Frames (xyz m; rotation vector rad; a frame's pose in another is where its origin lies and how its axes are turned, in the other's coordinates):
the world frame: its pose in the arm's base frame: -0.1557 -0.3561 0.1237 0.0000 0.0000 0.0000
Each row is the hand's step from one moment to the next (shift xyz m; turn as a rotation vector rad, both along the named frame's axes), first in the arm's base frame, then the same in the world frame.
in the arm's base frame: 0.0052 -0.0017 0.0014 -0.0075 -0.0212 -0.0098
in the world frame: 0.0052 -0.0017 0.0014 -0.0075 -0.0212 -0.0098
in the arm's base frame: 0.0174 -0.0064 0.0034 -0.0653 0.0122 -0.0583
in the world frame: 0.0174 -0.0064 0.0034 -0.0653 0.0122 -0.0583
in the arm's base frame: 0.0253 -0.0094 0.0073 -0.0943 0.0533 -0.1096
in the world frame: 0.0253 -0.0094 0.0073 -0.0943 0.0533 -0.1096
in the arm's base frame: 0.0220 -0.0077 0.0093 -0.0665 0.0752 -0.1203
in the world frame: 0.0220 -0.0077 0.0093 -0.0665 0.0752 -0.1203
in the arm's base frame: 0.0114 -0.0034 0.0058 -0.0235 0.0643 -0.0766
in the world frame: 0.0114 -0.0034 0.0058 -0.0235 0.0643 -0.0766
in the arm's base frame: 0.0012 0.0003 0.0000 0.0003 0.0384 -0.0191
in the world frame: 0.0012 0.0003 0.0000 0.0003 0.0384 -0.0191
